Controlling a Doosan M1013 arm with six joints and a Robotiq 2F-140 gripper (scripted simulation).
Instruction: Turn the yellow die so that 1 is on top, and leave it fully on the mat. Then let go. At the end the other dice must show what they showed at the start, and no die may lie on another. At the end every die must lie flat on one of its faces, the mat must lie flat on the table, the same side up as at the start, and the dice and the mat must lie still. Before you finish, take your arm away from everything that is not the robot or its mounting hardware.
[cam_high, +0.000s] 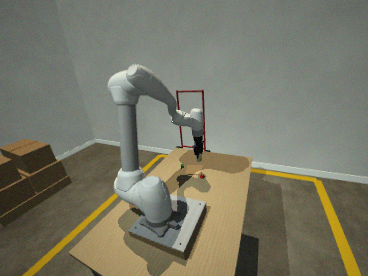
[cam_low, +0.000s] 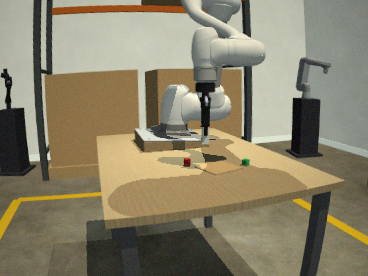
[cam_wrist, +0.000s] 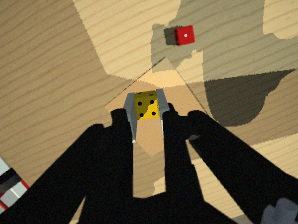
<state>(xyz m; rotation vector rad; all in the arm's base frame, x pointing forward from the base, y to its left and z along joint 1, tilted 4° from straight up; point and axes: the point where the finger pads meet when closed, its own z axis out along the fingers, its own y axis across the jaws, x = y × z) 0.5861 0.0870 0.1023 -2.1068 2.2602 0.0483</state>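
Now: the tan mat 14 cm below my hand, 6 cm to the left of it and 1 cm behind it. Round my hand: green die: 17 cm to the left, 12 cm below, 3 cm behind; yellow die: 2 cm below; red die: 12 cm below, 7 cm behind, 6 cm to the right.
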